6 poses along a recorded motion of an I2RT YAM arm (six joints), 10 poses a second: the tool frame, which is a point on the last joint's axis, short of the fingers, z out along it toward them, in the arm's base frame.
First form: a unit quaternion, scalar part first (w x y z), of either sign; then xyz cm.
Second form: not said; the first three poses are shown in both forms.
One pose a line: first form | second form
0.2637 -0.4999 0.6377 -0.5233 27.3 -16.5 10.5 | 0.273 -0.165 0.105; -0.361 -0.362 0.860; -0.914 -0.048 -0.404; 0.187 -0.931 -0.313
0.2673 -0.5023 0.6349 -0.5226 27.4 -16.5 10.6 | 0.274 -0.165 0.106; -0.352 -0.358 0.864; -0.917 -0.051 -0.395; 0.186 -0.932 -0.311
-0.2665 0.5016 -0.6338 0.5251 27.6 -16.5 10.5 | 0.276 -0.165 0.105; -0.355 -0.356 0.865; -0.916 -0.055 -0.398; 0.189 -0.933 -0.307
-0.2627 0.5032 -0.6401 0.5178 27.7 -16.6 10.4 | 0.277 -0.166 0.104; -0.356 -0.372 0.857; -0.916 -0.043 -0.398; 0.185 -0.927 -0.326
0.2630 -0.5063 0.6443 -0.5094 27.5 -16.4 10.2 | 0.275 -0.164 0.102; -0.349 -0.384 0.855; -0.920 -0.032 -0.390; 0.177 -0.923 -0.343
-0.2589 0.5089 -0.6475 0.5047 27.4 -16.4 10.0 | 0.274 -0.164 0.100; -0.348 -0.398 0.849; -0.920 -0.027 -0.390; 0.178 -0.917 -0.356
